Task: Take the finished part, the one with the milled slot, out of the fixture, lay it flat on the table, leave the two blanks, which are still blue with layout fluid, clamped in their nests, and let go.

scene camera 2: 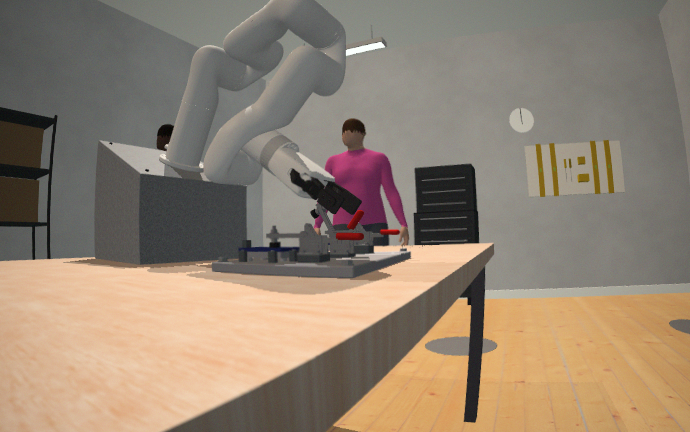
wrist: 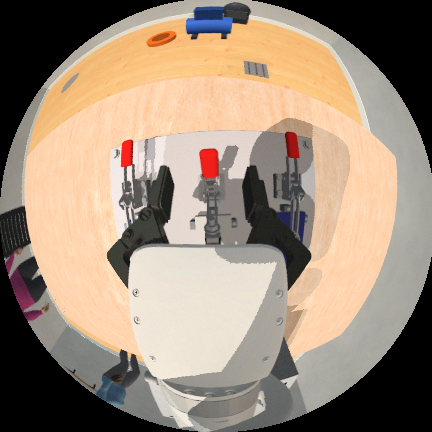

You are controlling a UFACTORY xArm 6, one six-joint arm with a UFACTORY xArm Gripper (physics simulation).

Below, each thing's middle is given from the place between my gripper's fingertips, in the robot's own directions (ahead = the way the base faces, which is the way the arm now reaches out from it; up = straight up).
Scene:
My gripper is now 40 mm past the fixture plate (scene camera 2: 363, 263), 10 mm to the left of it and 90 mm above it.

